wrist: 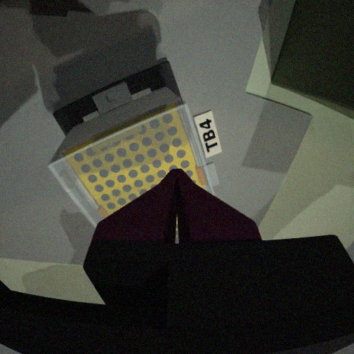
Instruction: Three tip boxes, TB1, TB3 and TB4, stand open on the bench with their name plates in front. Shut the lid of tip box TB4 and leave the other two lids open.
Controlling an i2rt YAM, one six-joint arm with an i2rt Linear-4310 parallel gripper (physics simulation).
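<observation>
Tip box TB4 [132,160] is at centre left in the wrist view, turned at an angle, with a yellow rack of grey round holes. A clear lid [188,125] lies over the rack, its edge running along the side by the name plate; whether it is fully seated I cannot tell. The white name plate TB4 [207,134] lies on the bench at the box's right. My gripper [176,177] is shut and empty, its dark red fingertips together over the lower right part of the box. They hide that part of it. Name plates TB1 and TB3 do not show.
A large dark green block [320,50] stands at the upper right, beside a pale surface [295,200]. Part of a dark object [50,7] shows at the top left. Dark shadows fall on the grey bench [220,65] behind the box.
</observation>
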